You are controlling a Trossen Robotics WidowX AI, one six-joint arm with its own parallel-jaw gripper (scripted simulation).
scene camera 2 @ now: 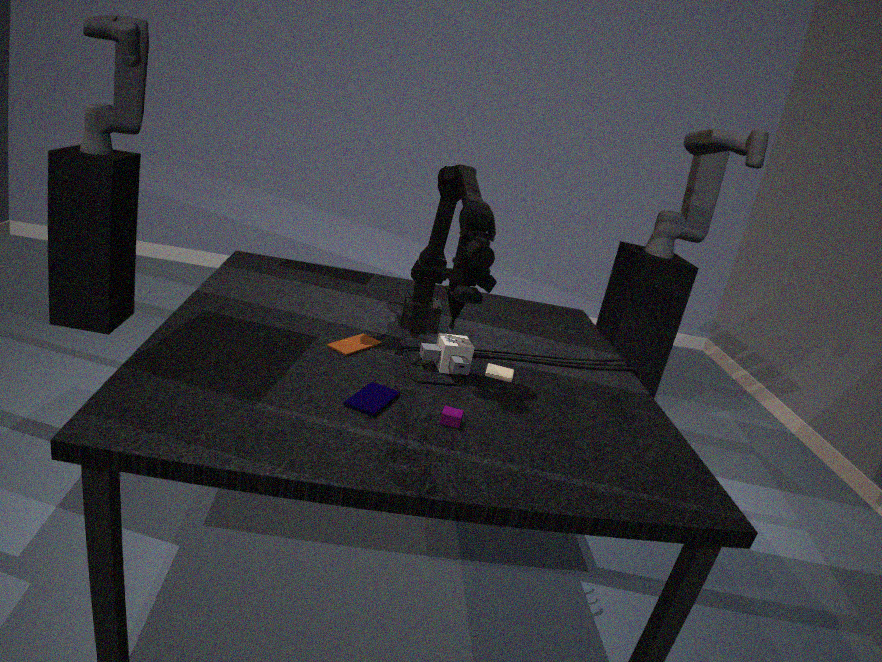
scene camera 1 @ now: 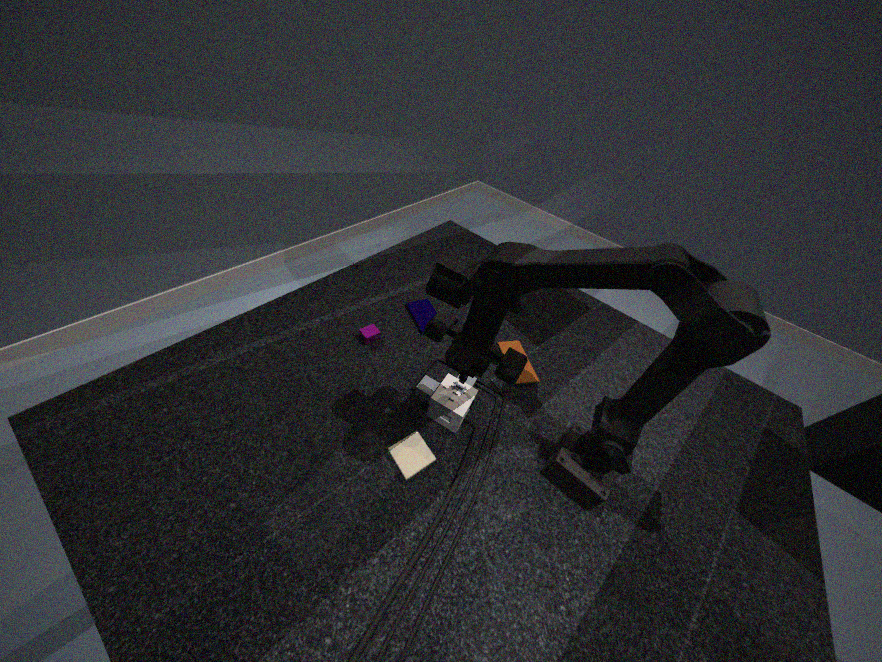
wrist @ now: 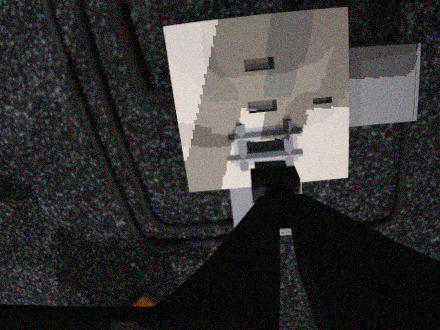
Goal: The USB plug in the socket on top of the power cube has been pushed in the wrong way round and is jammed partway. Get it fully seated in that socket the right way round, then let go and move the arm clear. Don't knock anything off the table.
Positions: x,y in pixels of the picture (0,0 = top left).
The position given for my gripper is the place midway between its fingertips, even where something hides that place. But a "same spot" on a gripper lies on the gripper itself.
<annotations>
my gripper: scene camera 2; scene camera 1; wrist 281,209
same spot on my gripper: [scene camera 1: 472,350] = [scene camera 2: 482,271]
</annotations>
